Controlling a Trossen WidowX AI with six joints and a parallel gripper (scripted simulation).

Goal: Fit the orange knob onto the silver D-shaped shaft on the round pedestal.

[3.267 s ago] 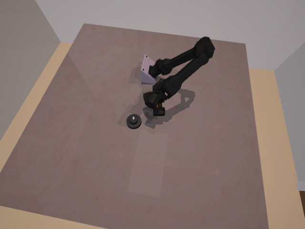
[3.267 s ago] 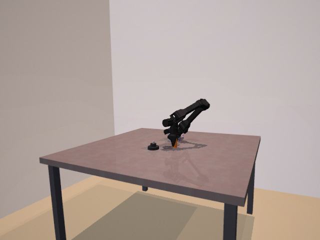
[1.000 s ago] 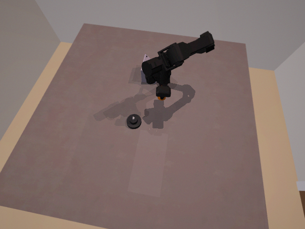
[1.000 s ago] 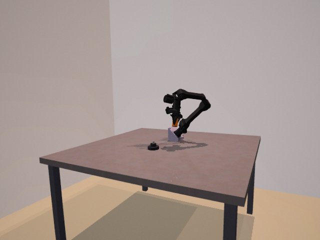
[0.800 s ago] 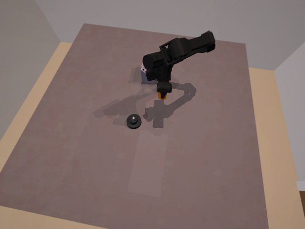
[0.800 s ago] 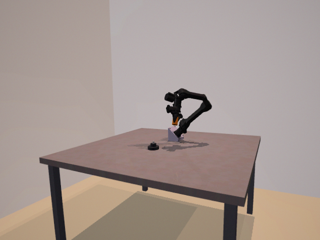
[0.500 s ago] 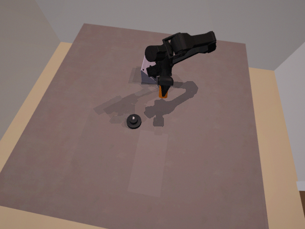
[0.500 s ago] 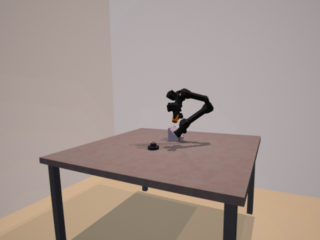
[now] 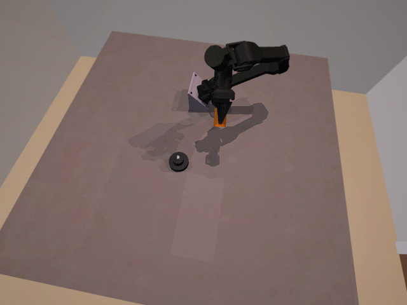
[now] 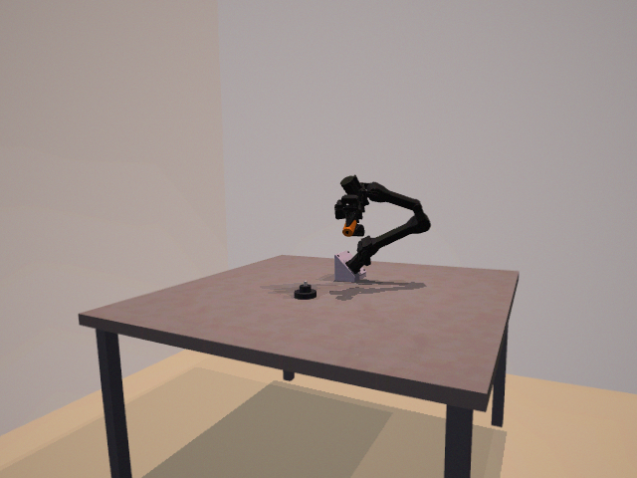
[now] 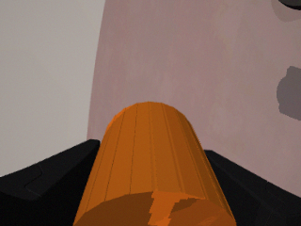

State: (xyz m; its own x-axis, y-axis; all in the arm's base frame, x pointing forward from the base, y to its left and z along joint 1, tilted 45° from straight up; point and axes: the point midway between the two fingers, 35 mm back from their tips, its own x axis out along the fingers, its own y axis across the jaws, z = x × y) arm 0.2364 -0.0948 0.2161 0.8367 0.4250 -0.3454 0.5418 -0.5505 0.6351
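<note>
Now: the orange knob 30 mm behind my gripper tip and 20 mm above it. From my gripper tip the other things lie so: black round pedestal 210 mm below, 150 mm to the right, 60 mm ahead.
</note>
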